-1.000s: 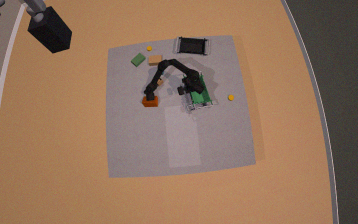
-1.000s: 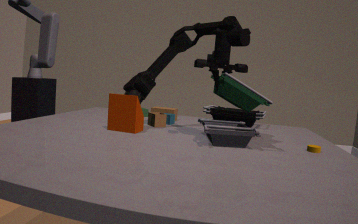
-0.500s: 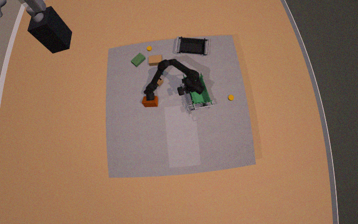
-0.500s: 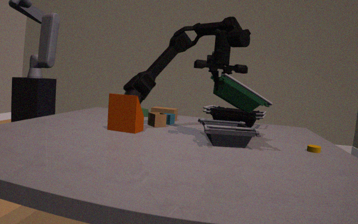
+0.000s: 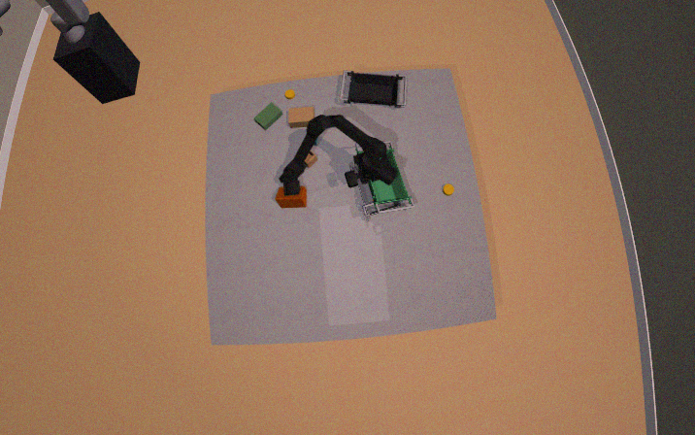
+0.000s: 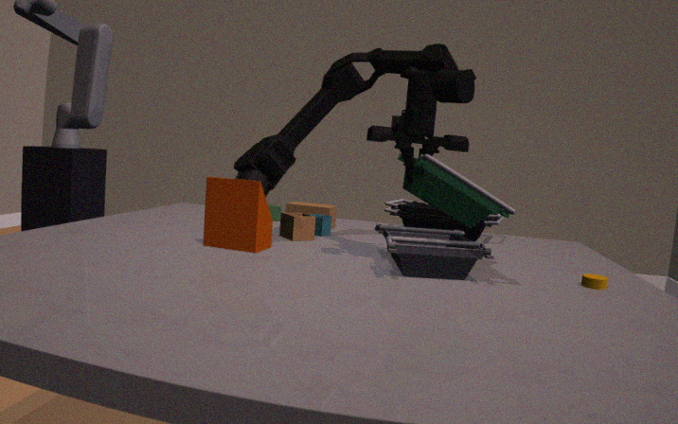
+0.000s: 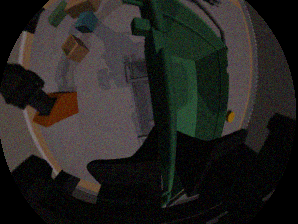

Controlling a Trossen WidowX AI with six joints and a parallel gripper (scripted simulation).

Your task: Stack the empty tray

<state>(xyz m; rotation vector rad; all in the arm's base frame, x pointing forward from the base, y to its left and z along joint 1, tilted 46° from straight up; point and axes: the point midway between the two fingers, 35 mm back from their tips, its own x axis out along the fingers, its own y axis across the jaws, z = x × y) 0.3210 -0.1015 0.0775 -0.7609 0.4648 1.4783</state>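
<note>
Right now my gripper tip is 7 cm short of the green tray and 1 cm to the right of it. From my gripper tip the other things lie so: small box 26 cm behind, 20 cm to the left, 14 cm below; cyan block 30 cm to the left, 23 cm behind, 13 cm below; tan block 41 cm to the left, 27 cm behind, 13 cm below.
</note>
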